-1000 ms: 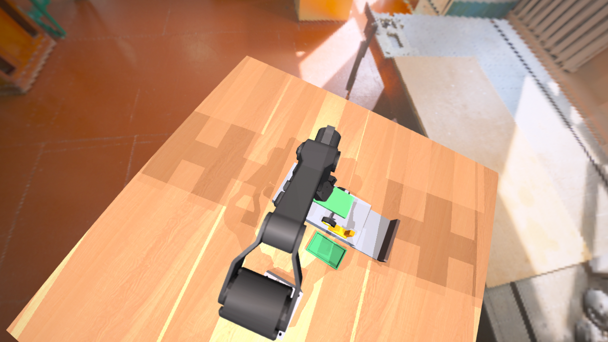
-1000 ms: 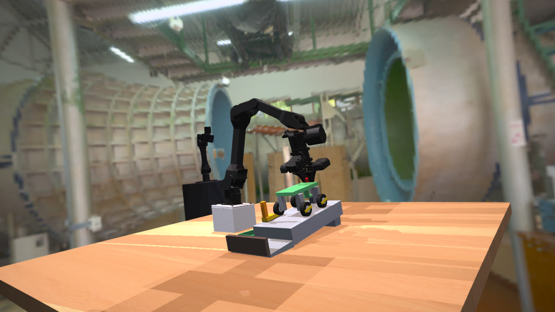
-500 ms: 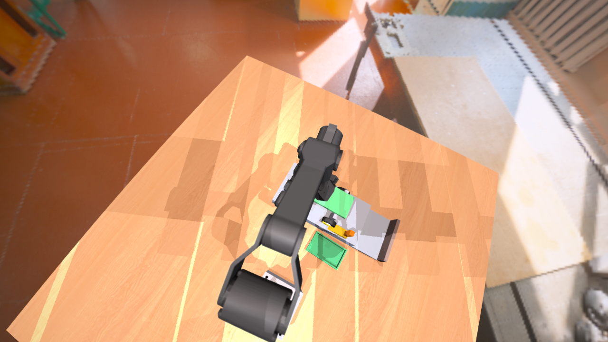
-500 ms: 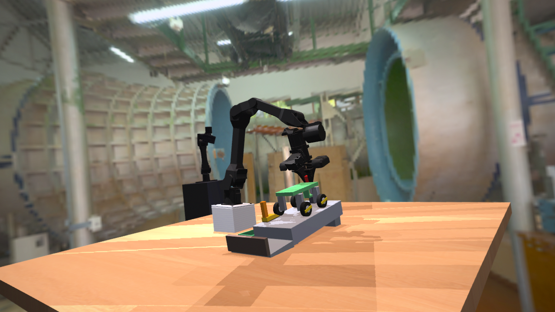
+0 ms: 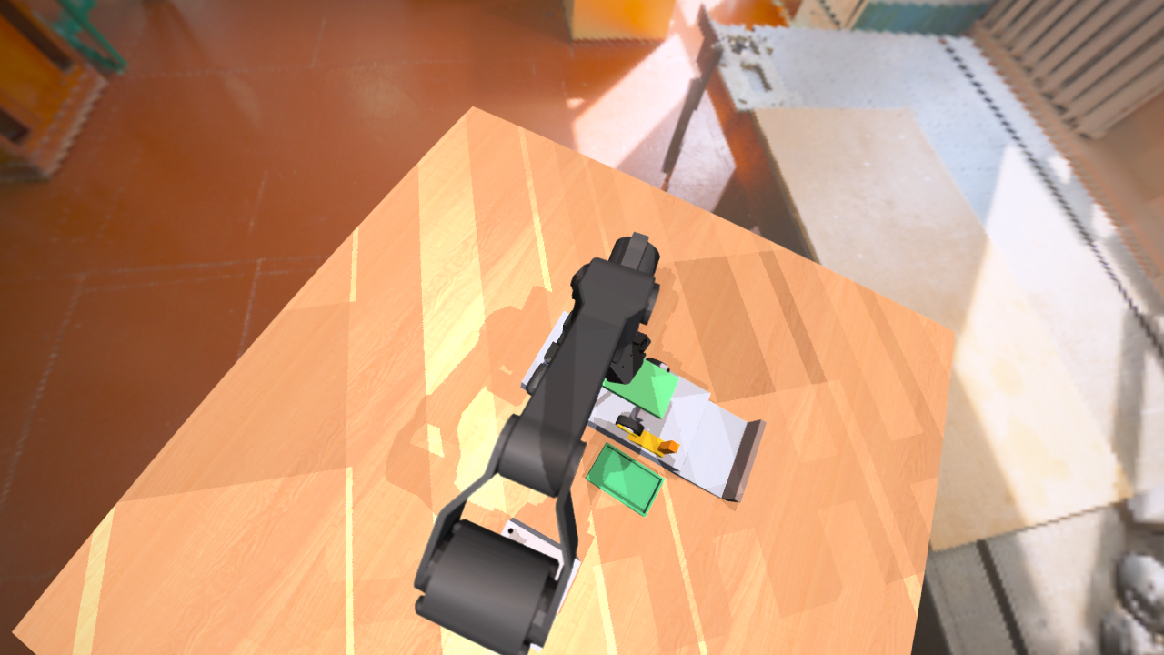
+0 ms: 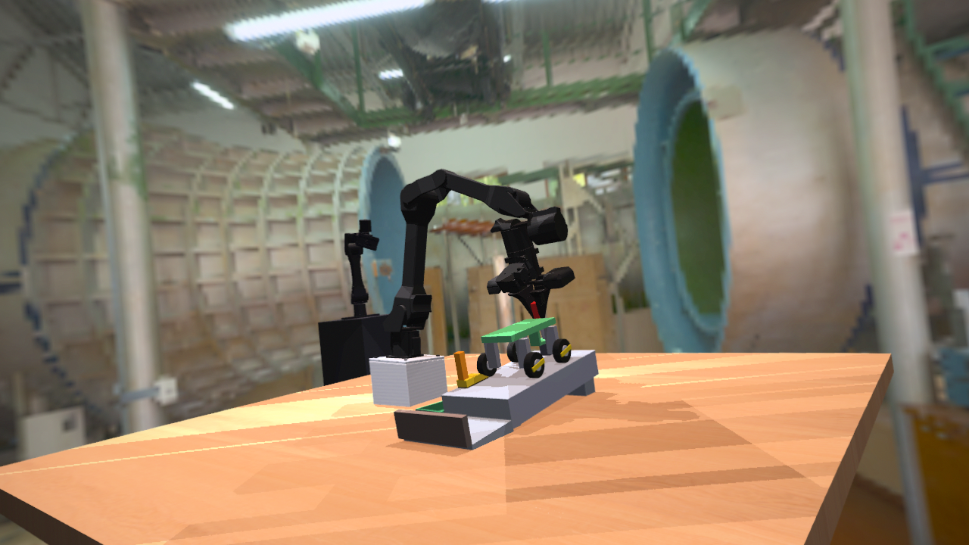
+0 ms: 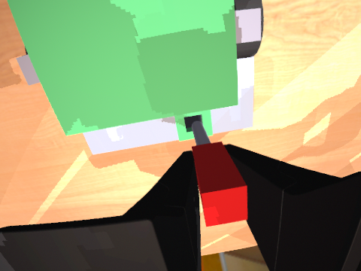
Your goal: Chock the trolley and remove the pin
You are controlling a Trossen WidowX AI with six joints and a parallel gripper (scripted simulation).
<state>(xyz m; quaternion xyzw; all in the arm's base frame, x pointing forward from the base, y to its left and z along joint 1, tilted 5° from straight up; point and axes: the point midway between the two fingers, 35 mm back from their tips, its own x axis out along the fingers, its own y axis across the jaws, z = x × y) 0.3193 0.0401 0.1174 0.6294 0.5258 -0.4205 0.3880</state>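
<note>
My gripper tip is 170 mm to the left of the green tray, 170 mm above it and 130 mm past it. Also, from my gripper tip: stop pin right at my gripper tip; then trolley 100 mm to the right, 50 mm below, 10 mm ahead; then grey ramp 110 mm to the right, 110 mm below, 10 mm ahead.
</note>
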